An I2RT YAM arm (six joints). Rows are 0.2 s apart.
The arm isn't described. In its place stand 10 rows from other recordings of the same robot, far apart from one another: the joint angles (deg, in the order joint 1, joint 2, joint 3, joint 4, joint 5, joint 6), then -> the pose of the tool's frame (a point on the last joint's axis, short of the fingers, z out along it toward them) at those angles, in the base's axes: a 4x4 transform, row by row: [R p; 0 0 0 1], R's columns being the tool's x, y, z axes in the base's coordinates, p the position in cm.
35.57, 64.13, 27.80, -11.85, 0.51, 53.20 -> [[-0.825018 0.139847 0.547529 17.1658], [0.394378 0.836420 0.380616 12.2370], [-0.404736 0.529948 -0.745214 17.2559], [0 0 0 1]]
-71.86, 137.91, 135.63, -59.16, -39.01, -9.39 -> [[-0.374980 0.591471 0.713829 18.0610], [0.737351 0.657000 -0.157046 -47.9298], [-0.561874 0.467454 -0.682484 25.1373], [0 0 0 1]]
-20.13, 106.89, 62.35, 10.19, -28.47, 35.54 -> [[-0.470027 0.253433 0.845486 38.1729], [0.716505 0.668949 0.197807 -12.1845], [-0.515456 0.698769 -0.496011 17.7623], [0 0 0 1]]
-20.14, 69.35, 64.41, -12.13, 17.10, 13.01 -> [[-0.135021 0.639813 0.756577 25.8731], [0.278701 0.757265 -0.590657 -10.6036], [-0.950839 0.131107 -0.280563 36.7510], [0 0 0 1]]
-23.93, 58.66, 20.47, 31.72, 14.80, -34.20 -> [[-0.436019 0.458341 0.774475 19.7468], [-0.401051 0.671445 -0.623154 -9.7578], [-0.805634 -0.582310 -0.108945 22.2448], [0 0 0 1]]
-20.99, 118.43, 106.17, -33.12, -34.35, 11.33 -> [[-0.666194 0.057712 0.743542 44.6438], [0.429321 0.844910 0.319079 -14.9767], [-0.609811 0.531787 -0.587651 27.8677], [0 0 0 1]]
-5.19, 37.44, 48.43, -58.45, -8.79, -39.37 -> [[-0.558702 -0.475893 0.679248 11.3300], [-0.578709 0.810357 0.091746 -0.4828], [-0.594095 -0.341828 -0.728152 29.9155], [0 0 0 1]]
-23.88, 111.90, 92.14, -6.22, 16.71, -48.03 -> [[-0.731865 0.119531 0.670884 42.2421], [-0.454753 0.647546 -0.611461 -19.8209], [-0.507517 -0.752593 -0.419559 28.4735], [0 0 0 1]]
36.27, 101.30, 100.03, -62.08, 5.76, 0.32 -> [[-0.723659 -0.548277 0.419177 29.8066], [-0.524105 0.831739 0.183097 21.4280], [-0.449033 -0.087193 -0.889251 32.9143], [0 0 0 1]]
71.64, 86.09, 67.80, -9.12, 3.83, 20.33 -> [[-0.458488 -0.820093 0.342396 11.2714], [-0.280961 0.499277 0.819624 33.2075], [-0.843119 0.279588 -0.459327 30.6550], [0 0 0 1]]
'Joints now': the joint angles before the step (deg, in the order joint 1, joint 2, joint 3, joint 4, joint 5, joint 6). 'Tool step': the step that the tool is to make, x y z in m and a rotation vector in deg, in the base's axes. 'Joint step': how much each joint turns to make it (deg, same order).
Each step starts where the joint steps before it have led.
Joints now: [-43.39 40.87 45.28 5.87 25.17 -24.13]
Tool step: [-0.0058 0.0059 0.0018 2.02 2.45 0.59]
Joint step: [-0.02 -1.56 1.57 -6.25 -0.64 -0.13]
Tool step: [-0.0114 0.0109 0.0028 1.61 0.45 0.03]
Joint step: [0.06 -3.06 1.23 -6.11 0.13 0.94]
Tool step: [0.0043 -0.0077 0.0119 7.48 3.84 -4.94]
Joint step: [0.05 5.18 7.87 -12.03 5.02 3.09]
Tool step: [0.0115 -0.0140 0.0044 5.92 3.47 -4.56]
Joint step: [-0.03 6.33 5.85 -7.69 4.22 2.99]
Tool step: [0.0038 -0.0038 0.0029 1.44 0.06 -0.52]
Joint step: [-0.01 1.85 1.94 -1.87 0.27 1.32]
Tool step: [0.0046 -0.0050 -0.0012 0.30 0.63 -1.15]
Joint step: [0.04 1.48 0.36 0.39 1.21 0.11]
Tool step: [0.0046 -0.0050 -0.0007 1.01 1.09 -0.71]
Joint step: [-0.05 1.74 1.00 -0.86 0.64 0.20]
